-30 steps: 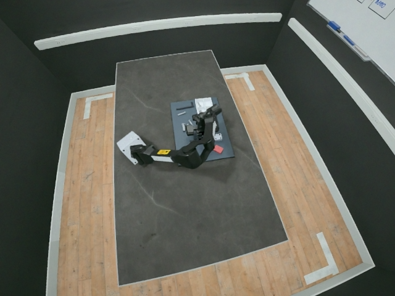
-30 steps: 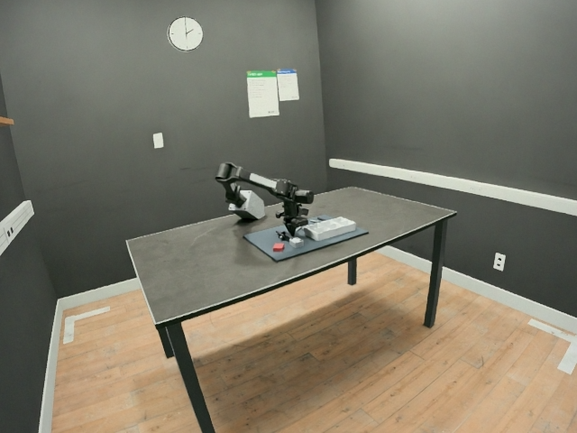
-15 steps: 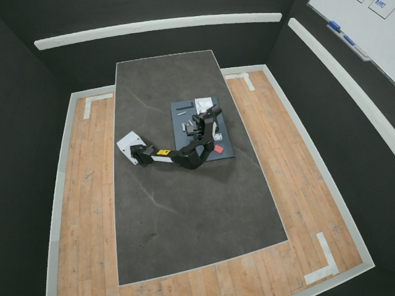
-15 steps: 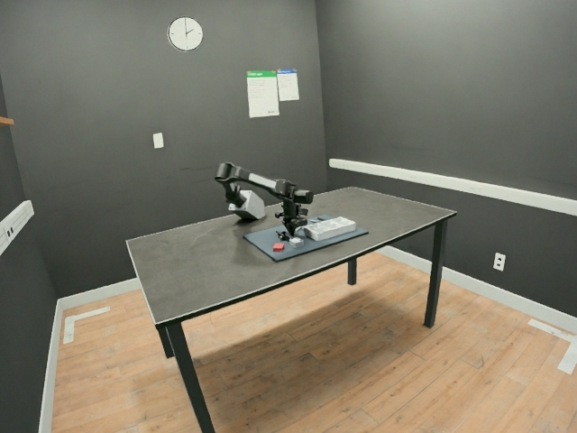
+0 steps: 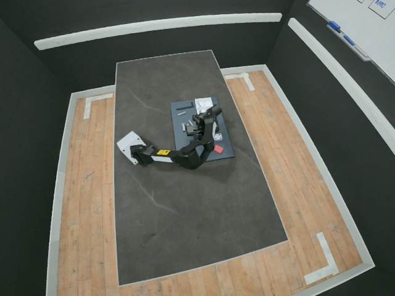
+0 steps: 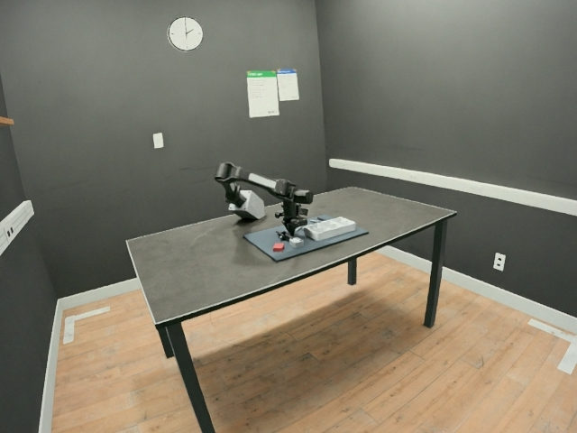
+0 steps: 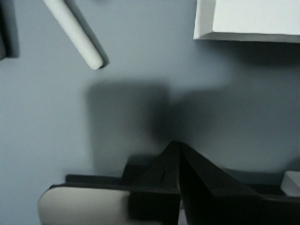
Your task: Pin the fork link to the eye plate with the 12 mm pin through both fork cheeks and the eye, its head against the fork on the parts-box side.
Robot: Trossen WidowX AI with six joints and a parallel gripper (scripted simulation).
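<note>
The eye plate lies 1 cm ahead of my hand, 4 cm to the right of it and 3 cm below it. From my hand the other things lie so: grey block 8 cm ahead, 6 cm to the right, 2 cm below; red block 5 cm ahead, 13 cm to the right, 3 cm below; blue-grey mat 2 cm ahead, 6 cm to the left, 4 cm below.
</note>
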